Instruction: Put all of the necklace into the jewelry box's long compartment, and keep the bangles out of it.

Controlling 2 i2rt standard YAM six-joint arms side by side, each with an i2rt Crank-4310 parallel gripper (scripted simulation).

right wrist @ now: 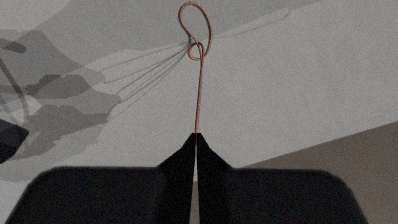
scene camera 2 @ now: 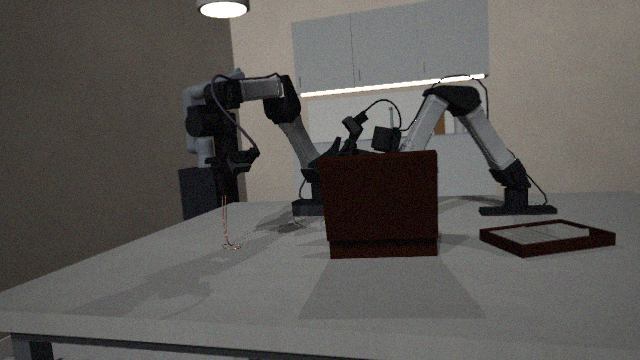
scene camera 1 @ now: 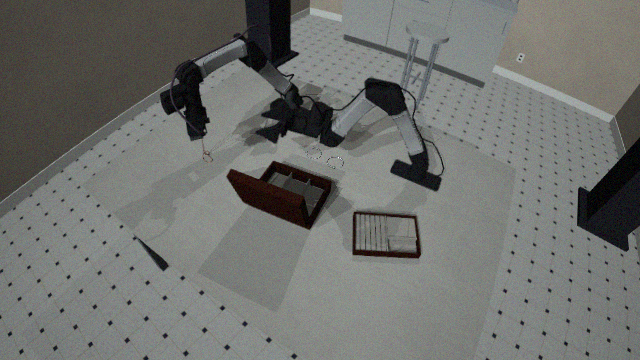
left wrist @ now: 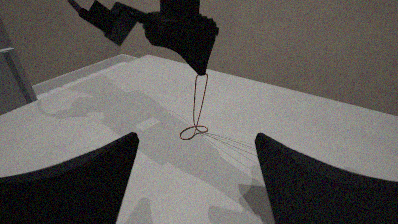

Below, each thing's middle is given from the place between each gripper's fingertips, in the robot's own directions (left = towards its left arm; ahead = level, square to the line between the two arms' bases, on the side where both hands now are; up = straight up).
Scene:
Now: right hand (scene camera 2: 223, 195) 41 cm to the right of the jewelry box (scene camera 2: 380, 205) and 3 cm above it. From my right hand the other things lie so: shallow tray (scene camera 2: 519, 233) (75 cm to the left, 13 cm below, 8 cm behind).
I see the jewelry box 11 cm ahead of my left hand (scene camera 1: 258, 123), 20 cm to the left of it and 8 cm below it. The rest, counted from my left hand: shallow tray: 3 cm ahead, 54 cm to the left, 18 cm below.

